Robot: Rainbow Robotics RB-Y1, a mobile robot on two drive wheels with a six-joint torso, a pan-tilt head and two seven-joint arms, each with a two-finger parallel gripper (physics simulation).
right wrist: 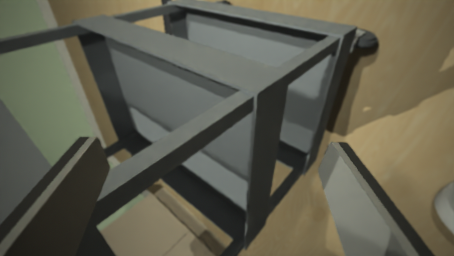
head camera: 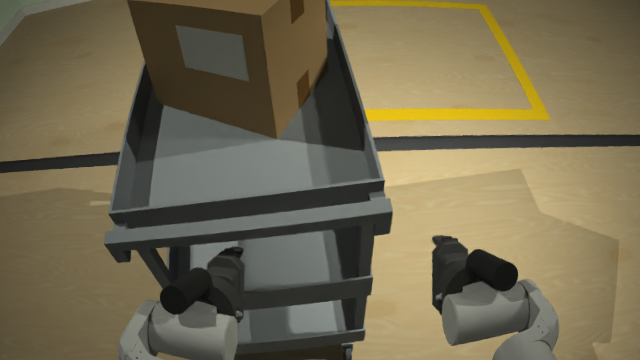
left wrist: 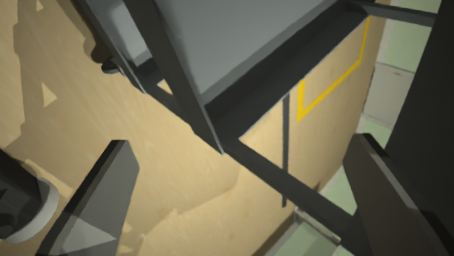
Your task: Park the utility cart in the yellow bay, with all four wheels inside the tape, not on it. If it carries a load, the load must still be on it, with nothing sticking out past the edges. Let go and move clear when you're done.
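Places are measured from the robot's base along level axes (x down, y ahead, z right), in metres.
Pixels of known places: left gripper, between the fingertips: (head camera: 237, 279) (left wrist: 239, 151); right gripper, between the fingertips: (right wrist: 215, 154) (head camera: 437, 268).
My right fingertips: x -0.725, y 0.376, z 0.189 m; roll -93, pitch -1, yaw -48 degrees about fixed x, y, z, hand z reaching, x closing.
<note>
Behind a point stands the place of what it marks.
The grey utility cart (head camera: 230, 170) @[x -0.794, y 0.565, z -0.168 m] (left wrist: 250, 40) @[x -0.472, y 0.636, z -0.039 m] (right wrist: 267, 160) @[x -0.489, y 0.450, z -0.076 m] stands upright, its handle bar (head camera: 250, 220) @[x -0.864, y 0.403, z -0.110 m] toward me. A brown box (head camera: 225, 100) @[x -0.861, y 0.685, z -0.179 m] sits turned at an angle on its top tray, toward the far end; its top is cut off. The yellow bay (head camera: 450, 114) @[x -0.002, y 1.539, z 0.598 m] (left wrist: 300, 100) @[x -0.001, y 1.536, z 0.930 m] lies beyond and to the right; the cart hides its left side. My left gripper (head camera: 232, 250) (left wrist: 239, 151) @[x -0.730, y 0.374, z -0.155 m] is open and empty on the near side of the handle. My right gripper (head camera: 444, 239) (right wrist: 215, 154) @[x -0.725, y 0.376, z 0.189 m] is open and empty, right of the cart. Most wheels are hidden.
A dark line (head camera: 500, 142) @[x -0.012, y 1.343, z 0.794 m] (left wrist: 285, 150) @[x -0.013, y 1.335, z 1.326 m] runs across the floor on the near side of the bay and passes behind the cart in the head view. Pale green wall (right wrist: 25, 75) @[x -0.454, y 3.223, z -1.048 m] and a light skirting board show at the edge of the floor.
</note>
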